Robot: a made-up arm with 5 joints. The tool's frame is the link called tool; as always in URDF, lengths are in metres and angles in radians. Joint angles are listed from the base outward. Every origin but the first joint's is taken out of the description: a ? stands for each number. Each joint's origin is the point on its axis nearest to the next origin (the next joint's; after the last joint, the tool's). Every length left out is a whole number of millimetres.
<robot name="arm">
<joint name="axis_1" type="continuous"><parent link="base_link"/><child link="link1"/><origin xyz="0.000 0.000 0.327"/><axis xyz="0 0 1"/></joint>
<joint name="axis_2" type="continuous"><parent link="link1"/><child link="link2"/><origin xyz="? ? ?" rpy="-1.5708 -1.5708 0.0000"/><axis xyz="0 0 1"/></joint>
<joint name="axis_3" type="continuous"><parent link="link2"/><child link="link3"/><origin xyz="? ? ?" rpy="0.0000 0.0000 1.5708"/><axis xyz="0 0 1"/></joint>
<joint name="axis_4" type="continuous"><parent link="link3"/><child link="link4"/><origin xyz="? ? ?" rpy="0.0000 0.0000 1.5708"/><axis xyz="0 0 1"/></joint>
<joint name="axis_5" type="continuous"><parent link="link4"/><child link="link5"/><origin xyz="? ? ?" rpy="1.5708 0.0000 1.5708"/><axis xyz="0 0 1"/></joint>
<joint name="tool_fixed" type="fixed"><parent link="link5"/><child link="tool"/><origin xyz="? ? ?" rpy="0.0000 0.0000 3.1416"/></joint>
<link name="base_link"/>
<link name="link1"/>
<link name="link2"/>
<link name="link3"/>
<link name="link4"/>
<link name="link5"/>
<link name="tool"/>
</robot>
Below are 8 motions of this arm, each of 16 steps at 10 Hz.
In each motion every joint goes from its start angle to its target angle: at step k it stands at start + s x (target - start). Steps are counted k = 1, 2, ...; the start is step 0. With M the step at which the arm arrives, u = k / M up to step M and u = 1 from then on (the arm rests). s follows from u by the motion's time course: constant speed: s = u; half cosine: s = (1 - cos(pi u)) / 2; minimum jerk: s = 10 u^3 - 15 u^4 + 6 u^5.
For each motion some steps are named. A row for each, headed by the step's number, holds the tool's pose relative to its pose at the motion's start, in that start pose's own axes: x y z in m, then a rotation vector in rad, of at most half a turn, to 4 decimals.
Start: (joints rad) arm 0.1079 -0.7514 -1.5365 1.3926 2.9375
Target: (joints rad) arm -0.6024 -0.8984 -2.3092 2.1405 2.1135
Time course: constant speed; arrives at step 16
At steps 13, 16:
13: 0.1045 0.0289 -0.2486 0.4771 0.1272 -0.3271
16: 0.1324 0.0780 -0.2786 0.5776 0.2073 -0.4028

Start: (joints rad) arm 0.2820 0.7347 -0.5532 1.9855 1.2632
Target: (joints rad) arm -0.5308 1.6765 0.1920 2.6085 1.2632
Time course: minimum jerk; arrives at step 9
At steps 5, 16:
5: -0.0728 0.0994 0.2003 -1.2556 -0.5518 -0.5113
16: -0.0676 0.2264 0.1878 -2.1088 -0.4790 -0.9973

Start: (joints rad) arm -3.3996 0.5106 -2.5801 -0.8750 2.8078
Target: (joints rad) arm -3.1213 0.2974 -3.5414 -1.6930 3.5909
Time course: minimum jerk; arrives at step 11
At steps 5, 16:
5: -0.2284 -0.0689 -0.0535 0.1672 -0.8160 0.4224
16: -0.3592 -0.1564 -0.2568 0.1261 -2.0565 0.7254

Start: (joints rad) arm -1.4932 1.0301 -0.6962 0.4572 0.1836
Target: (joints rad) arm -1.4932 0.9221 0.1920 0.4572 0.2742
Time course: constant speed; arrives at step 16
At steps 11, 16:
11: -0.2645 0.0491 0.1019 -0.1143 -0.5241 0.0608
16: -0.3961 0.0735 0.1013 -0.1771 -0.7601 0.0860

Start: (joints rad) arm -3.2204 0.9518 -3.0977 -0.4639 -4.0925
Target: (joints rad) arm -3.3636 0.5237 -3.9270 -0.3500 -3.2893
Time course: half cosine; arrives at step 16
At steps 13, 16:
13: -0.3044 -0.3978 -0.2502 0.5838 -0.8830 0.5295
16: -0.3255 -0.4136 -0.2947 0.5992 -0.9906 0.5622

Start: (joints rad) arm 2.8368 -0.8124 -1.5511 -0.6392 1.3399
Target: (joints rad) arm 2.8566 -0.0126 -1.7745 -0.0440 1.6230
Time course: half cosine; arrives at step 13
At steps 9, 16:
9: -0.0996 0.3997 0.0064 -0.9129 -0.1191 0.2194
16: -0.1280 0.5049 -0.0422 -1.1696 -0.1188 0.2656

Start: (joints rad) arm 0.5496 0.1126 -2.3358 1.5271 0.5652
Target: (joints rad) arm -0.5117 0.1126 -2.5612 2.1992 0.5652
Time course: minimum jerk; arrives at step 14
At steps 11, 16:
11: -0.0147 0.3801 -0.1433 -0.5980 -0.0721 0.8780
16: -0.0298 0.3983 -0.1594 -0.6274 -0.0801 0.9522

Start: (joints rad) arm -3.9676 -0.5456 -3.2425 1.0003 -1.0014
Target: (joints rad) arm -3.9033 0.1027 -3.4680 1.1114 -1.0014
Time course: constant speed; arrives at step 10
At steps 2, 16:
2: -0.0314 -0.0412 0.0563 0.0927 -0.0533 0.0118
16: -0.1666 -0.2558 0.2153 0.4699 -0.2559 0.0529

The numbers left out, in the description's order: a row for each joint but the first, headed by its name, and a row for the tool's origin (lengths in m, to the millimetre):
axis_2: 0.000 0.000 0.000
axis_3: 0.237 0.045 0.000
axis_4: 0.075 0.330 0.000
axis_5: 0.142 -0.111 0.000
tool: 0.000 0.000 0.000

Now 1 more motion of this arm.
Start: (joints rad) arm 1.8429 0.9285 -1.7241 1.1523 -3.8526
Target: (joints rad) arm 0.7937 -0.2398 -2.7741 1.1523 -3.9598
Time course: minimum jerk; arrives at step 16
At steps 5, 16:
5: 0.0824 -0.0880 -0.2154 0.2403 -0.3187 0.1687
16: 0.6659 0.5057 -0.7221 1.9778 -0.8135 0.8696

